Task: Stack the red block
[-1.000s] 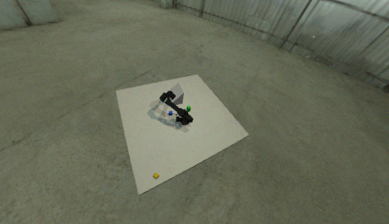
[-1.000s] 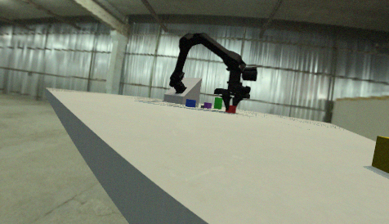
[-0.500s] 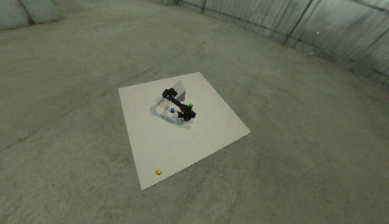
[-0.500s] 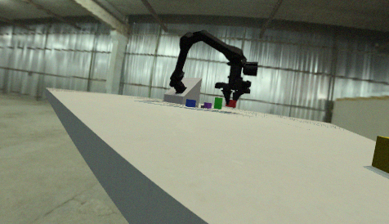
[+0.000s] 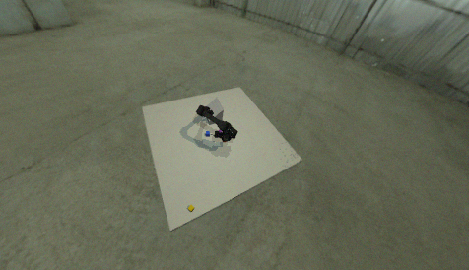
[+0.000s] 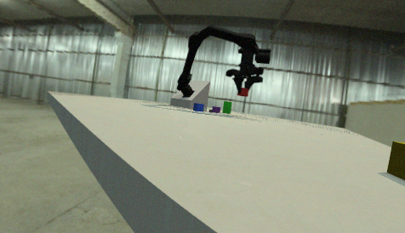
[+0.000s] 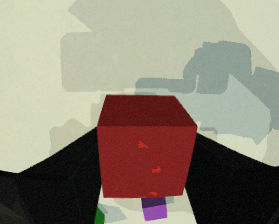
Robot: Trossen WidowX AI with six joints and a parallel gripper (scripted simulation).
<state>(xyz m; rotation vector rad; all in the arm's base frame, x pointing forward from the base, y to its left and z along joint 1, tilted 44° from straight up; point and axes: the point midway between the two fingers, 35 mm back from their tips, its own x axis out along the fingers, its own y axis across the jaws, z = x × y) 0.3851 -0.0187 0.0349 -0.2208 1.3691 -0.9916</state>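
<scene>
My gripper tip is now 17 cm past the purple block, 9 cm above it and 5 cm to the right of it. Round my gripper tip: red block (1 cm above); yellow block (47 cm to the right, 38 cm ahead, 9 cm below); blue block (19 cm behind, 9 cm below, 8 cm to the right).
</scene>
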